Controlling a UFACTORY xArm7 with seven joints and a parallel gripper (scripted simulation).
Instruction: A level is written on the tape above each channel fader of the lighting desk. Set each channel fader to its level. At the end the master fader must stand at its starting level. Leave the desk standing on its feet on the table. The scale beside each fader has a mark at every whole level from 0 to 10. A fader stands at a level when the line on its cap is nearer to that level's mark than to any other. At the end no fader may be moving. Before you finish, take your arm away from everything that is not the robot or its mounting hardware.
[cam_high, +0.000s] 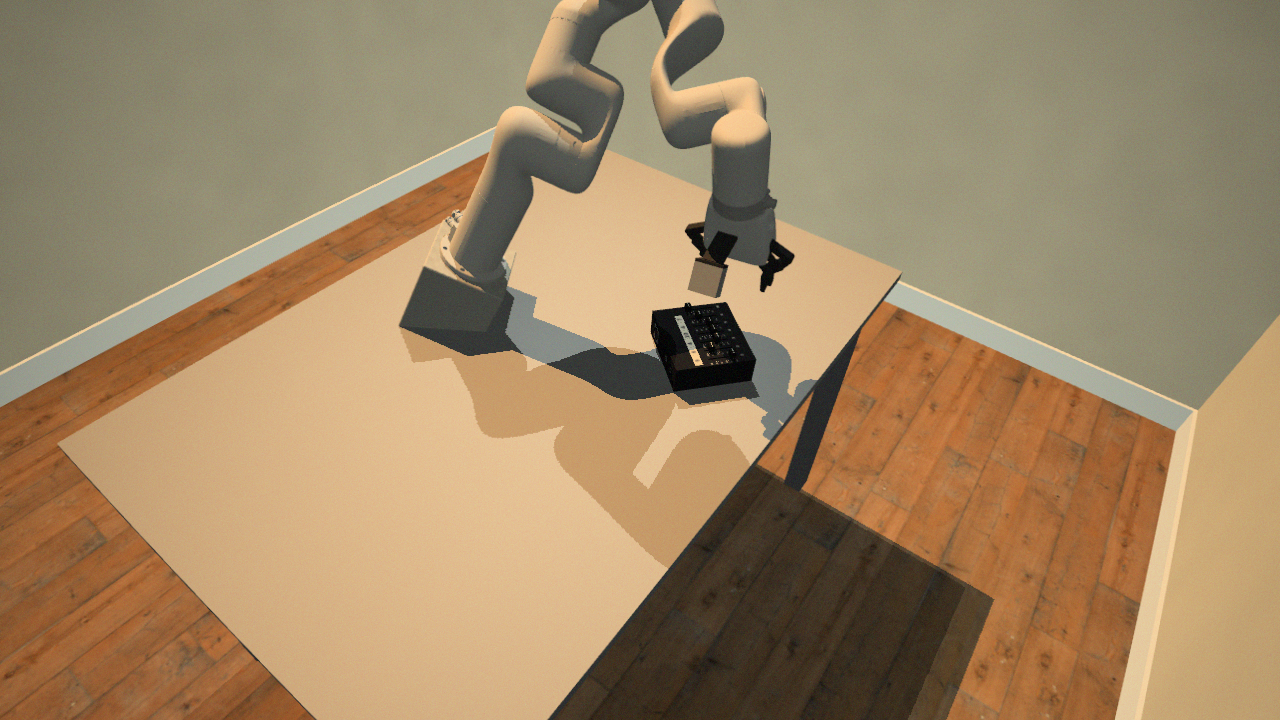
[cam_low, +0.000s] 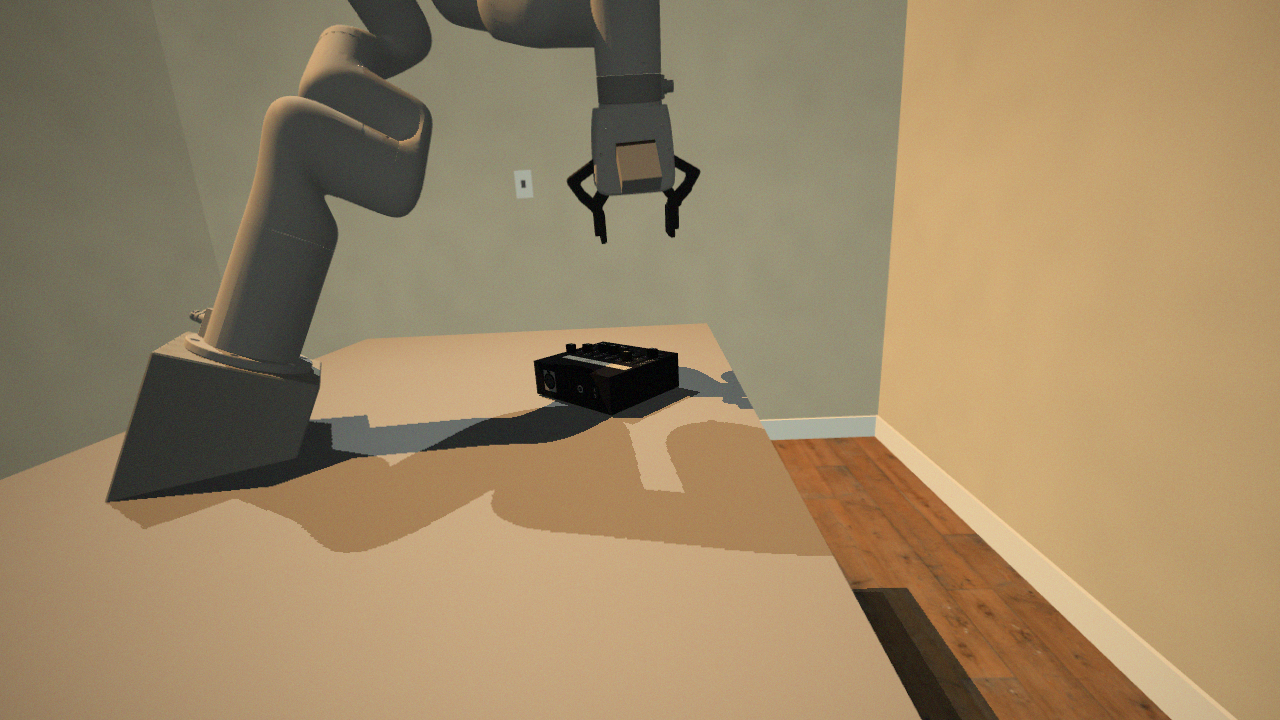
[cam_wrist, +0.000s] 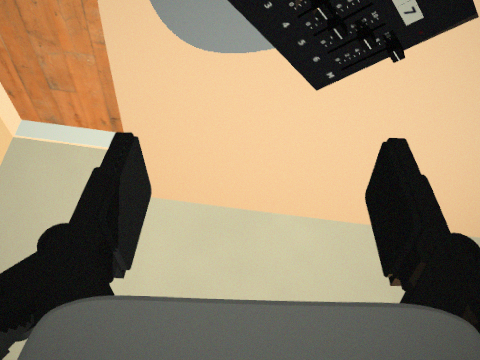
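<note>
Right now my hand is 170 mm above the channel 4 fader cap, 50 mm past it and 30 mm to the right of it. Round my hand: channel 2 fader cap: 170 mm below, 20 mm behind; then channel 1 fader cap: 170 mm below, 10 mm to the left, 10 mm ahead; then channel 3 fader cap: 170 mm below, 30 mm behind, 20 mm to the left.
</note>
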